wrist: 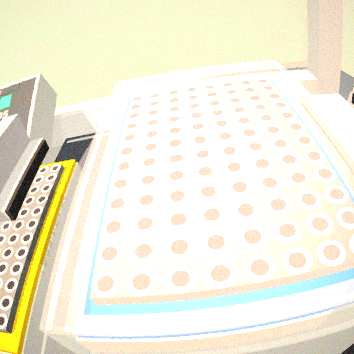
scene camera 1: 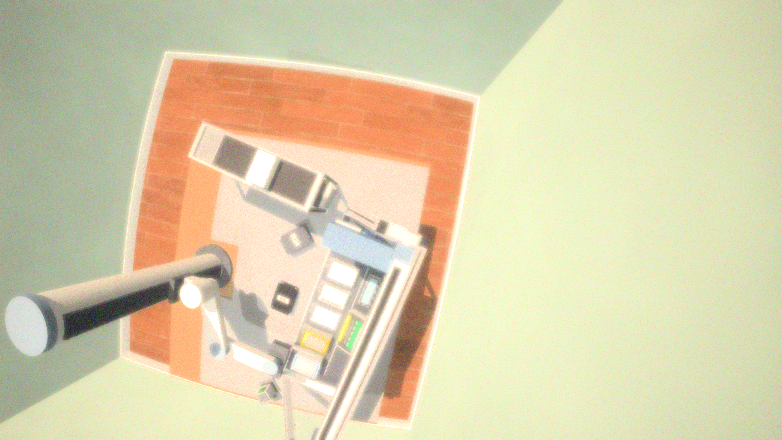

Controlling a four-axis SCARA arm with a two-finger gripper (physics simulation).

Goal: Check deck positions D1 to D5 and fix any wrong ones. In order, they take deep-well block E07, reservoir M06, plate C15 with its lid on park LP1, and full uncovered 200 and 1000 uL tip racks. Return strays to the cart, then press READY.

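The 1000 uL tip rack, uncovered, with a blue rim and rows of tips, fills most of the wrist view at the D5 end of the deck. My gripper is open and empty above this rack; one finger with a black pad shows at the left of the wrist view, the other is not clear. The yellow-rimmed 200 uL tip rack is just left of it. White labware stands at the far end of the same row, with more white pieces between; their labels cannot be read.
A grey panel with a cyan patch stands behind at left. In the scene view, a yellow and green panel and a pale tray lie behind the row. A blue slab crosses the far end. A pale post rises at right.
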